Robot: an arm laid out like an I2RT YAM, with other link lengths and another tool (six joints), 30 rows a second.
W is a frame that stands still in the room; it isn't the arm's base.
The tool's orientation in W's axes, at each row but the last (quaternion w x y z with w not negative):
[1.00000, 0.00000, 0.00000, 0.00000]
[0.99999, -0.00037, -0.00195, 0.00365]
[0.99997, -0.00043, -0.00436, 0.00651]
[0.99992, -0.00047, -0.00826, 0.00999]
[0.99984, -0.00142, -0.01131, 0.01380]
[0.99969, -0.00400, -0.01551, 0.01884]
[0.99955, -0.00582, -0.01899, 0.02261]
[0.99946, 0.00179, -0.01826, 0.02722]
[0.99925, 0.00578, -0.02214, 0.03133]
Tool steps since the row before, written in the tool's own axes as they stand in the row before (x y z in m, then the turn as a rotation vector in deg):
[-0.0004, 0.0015, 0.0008, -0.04, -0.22, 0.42]
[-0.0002, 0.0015, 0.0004, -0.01, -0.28, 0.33]
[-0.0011, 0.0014, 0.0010, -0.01, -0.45, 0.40]
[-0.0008, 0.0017, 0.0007, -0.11, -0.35, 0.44]
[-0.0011, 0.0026, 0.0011, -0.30, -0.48, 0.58]
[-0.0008, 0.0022, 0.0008, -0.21, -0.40, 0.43]
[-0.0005, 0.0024, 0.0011, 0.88, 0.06, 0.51]
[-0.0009, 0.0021, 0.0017, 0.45, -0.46, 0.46]
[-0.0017, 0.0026, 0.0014, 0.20, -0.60, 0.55]
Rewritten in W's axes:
[-0.0004, 0.0015, 0.0008, -0.04, -0.22, 0.42]
[-0.0002, 0.0015, 0.0004, -0.01, -0.28, 0.33]
[-0.0011, 0.0014, 0.0010, -0.01, -0.45, 0.40]
[-0.0008, 0.0017, 0.0007, -0.11, -0.35, 0.44]
[-0.0012, 0.0026, 0.0011, -0.30, -0.49, 0.57]
[-0.0009, 0.0022, 0.0008, -0.21, -0.40, 0.43]
[-0.0006, 0.0024, 0.0011, 0.86, 0.11, 0.54]
[-0.0011, 0.0020, 0.0017, 0.46, -0.44, 0.47]
[-0.0019, 0.0025, 0.0013, 0.21, -0.59, 0.55]

